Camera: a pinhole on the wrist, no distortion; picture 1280 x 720 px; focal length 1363.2 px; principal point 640.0 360.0 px. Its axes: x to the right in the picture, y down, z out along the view. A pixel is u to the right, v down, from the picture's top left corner.
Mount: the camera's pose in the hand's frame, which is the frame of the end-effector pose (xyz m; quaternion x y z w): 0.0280 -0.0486 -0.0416 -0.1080 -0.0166 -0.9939 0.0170
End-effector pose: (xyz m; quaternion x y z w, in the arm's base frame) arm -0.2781 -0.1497 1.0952 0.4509 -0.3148 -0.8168 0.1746
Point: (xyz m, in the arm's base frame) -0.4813 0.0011 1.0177
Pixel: outside the picture
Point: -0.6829 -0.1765 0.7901
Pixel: outside the picture
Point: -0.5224 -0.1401 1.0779
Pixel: 365 265
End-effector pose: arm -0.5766 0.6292 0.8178 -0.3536 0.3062 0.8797 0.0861
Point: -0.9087 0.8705 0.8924
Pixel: 463 372
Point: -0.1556 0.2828 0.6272
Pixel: behind the camera
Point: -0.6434 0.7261 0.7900
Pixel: 575 601
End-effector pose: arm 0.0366 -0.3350 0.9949 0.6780 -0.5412 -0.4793 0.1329
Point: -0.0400 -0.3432 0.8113
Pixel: 429 619
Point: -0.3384 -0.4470 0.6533
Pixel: 241 213
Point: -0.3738 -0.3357 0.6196
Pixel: 504 331
